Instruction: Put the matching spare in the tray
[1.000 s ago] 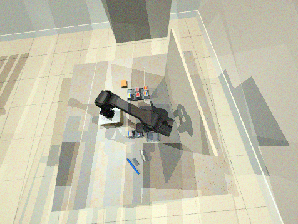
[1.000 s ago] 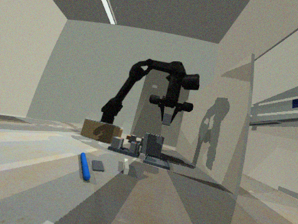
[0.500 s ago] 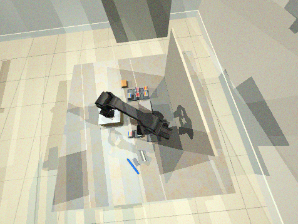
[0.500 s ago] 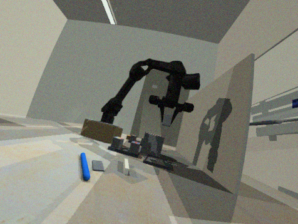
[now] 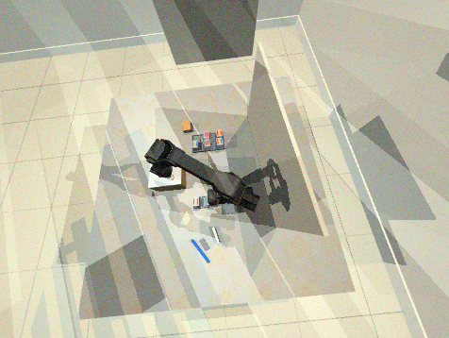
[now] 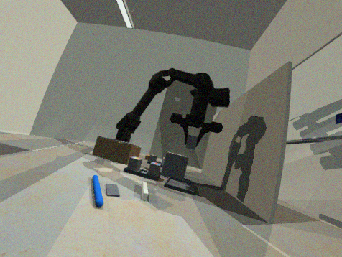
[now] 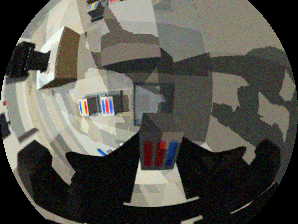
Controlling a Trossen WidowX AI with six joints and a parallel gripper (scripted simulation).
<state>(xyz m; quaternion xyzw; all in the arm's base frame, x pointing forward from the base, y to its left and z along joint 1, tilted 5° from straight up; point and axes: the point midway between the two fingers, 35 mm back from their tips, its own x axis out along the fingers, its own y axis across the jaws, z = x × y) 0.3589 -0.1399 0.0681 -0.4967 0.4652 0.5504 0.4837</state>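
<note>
Now: gripper tip 14 cm above the tray. From my gripper tip the other things lie so: tall panel: 22 cm to the left, 17 cm ahead, 8 cm above; then mounted unit: 18 cm to the left, 10 cm below, 7 cm behind.
</note>
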